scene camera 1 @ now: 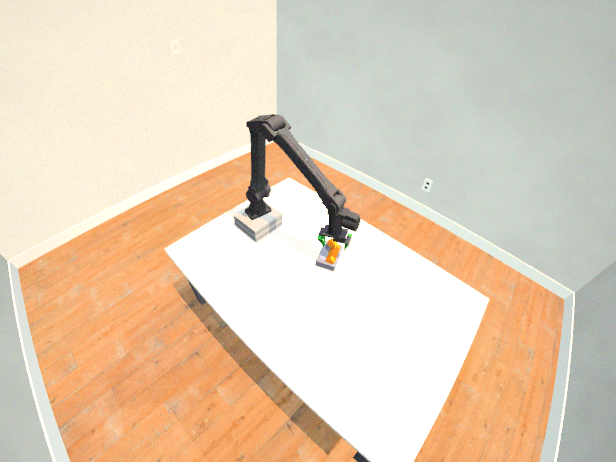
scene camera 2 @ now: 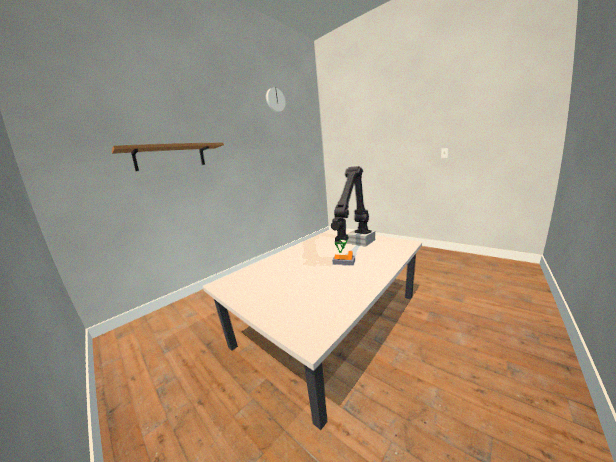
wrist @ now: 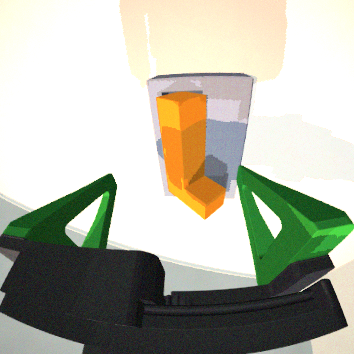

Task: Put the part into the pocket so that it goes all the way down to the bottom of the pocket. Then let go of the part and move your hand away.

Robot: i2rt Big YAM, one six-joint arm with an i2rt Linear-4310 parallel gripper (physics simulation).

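Frame: origin at the arm's base, x ahead, y left, z up, level; centimetres.
Seen in the pictures: gripper, fingertip midpoint: (scene camera 1: 334,248) (scene camera 2: 341,250) (wrist: 173,175); arm's base, link origin: (scene camera 1: 258,211) (scene camera 2: 363,232).
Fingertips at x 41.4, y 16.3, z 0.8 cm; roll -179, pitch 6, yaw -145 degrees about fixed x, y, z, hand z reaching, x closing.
Observation:
Pixels of each thing's middle, then the offset from my fingertips to it. Level surfaces: height alone.
- orange L-shaped part, body centre: (wrist: 194,156) (scene camera 1: 331,251) (scene camera 2: 343,255) dx -1.6, dy +0.0, dz -4.0 cm
- grey block, body centre: (wrist: 199,141) (scene camera 1: 329,255) (scene camera 2: 343,259) dx -2.0, dy -0.3, dz -7.1 cm
- white table, surface height: dz -8.9 cm
The orange L-shaped part (scene camera 1: 332,252) (scene camera 2: 343,257) (wrist: 182,145) lies along one side of the grey block (scene camera 1: 325,265) (scene camera 2: 344,262) (wrist: 227,107) that has the pocket. Much of the part stands above the block's top, and in the wrist view its short leg covers part of the block's near edge. A dark strip of the pocket shows past its far end; the rest is hidden, and I cannot tell its depth. My gripper (scene camera 1: 335,246) (scene camera 2: 340,251) (wrist: 173,175) is wide open and empty, above the block's near end, with green fingers apart on either side of the part's near end.
The white table (scene camera 1: 380,330) (scene camera 2: 300,305) carries the block and the arm. The arm's light box-shaped base (scene camera 1: 256,226) (scene camera 2: 363,238) stands toward the table's back, behind the block in the second scene view. A wooden shelf (scene camera 2: 170,147) hangs on the wall.

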